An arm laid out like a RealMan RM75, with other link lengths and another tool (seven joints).
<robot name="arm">
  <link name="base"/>
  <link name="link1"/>
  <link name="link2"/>
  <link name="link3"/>
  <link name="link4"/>
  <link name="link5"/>
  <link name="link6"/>
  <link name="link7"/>
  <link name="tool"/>
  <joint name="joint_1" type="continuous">
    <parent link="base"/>
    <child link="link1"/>
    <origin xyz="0 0 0.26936"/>
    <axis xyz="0 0 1"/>
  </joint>
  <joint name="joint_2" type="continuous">
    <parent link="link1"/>
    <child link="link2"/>
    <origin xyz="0 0 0" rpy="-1.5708 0 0"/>
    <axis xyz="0 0 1"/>
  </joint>
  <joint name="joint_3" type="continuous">
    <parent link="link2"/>
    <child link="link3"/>
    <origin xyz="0 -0.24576 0" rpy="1.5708 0 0"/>
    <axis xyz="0 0 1"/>
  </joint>
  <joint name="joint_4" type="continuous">
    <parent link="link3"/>
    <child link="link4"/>
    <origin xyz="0 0 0" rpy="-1.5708 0 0"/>
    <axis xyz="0 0 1"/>
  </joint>
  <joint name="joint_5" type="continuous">
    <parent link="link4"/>
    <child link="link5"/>
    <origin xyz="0 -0.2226 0" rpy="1.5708 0 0"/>
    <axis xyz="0 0 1"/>
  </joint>
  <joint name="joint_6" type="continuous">
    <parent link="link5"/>
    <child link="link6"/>
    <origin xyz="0 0 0" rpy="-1.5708 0 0"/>
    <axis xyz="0 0 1"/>
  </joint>
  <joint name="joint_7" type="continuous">
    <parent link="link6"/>
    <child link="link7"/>
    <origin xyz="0 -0.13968 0" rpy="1.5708 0 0"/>
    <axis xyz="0 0 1"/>
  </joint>
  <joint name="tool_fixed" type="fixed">
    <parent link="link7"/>
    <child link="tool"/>
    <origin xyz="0.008 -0.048 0.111" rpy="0 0.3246 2.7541"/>
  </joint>
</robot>
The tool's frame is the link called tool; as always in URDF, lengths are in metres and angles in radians. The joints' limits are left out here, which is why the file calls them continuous.
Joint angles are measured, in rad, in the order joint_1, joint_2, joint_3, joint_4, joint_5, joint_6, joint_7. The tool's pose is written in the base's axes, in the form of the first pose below.
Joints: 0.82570 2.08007 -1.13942 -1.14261 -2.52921 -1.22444 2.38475
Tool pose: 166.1 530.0 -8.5 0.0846 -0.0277 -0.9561 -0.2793
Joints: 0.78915 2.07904 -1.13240 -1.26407 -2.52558 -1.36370 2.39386
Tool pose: 161.8 509.4 2.2 0.0785 -0.0251 -0.9633 -0.2554
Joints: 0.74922 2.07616 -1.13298 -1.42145 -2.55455 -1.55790 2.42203
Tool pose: 164.5 478.3 18.4 0.0463 -0.0258 -0.9728 -0.2257
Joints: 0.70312 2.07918 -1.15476 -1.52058 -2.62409 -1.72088 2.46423
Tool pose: 190.8 443.6 27.6 0.0107 0.0558 0.9784 0.1990
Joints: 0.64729 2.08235 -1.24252 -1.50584 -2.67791 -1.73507 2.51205
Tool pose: 224.9 421.4 15.5 0.0604 0.0907 0.9776 0.1803
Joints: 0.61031 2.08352 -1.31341 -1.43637 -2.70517 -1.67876 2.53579
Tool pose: 253.2 411.6 -1.0 0.0883 0.1133 0.9749 0.1702
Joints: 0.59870 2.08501 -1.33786 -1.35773 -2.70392 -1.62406 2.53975
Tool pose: 271.5 407.0 -15.6 0.0939 0.1316 0.9735 0.1618
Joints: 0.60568 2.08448 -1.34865 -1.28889 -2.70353 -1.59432 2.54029
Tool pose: 283.5 403.4 -26.0 0.1003 0.1450 0.9726 0.1515
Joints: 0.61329 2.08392 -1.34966 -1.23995 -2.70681 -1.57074 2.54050
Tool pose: 292.1 402.2 -31.3 0.1045 0.1545 0.9712 0.1480
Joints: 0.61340 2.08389 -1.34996 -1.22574 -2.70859 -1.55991 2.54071
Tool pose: 295.2 402.1 -32.7 0.1055 0.1575 0.9706 0.1487
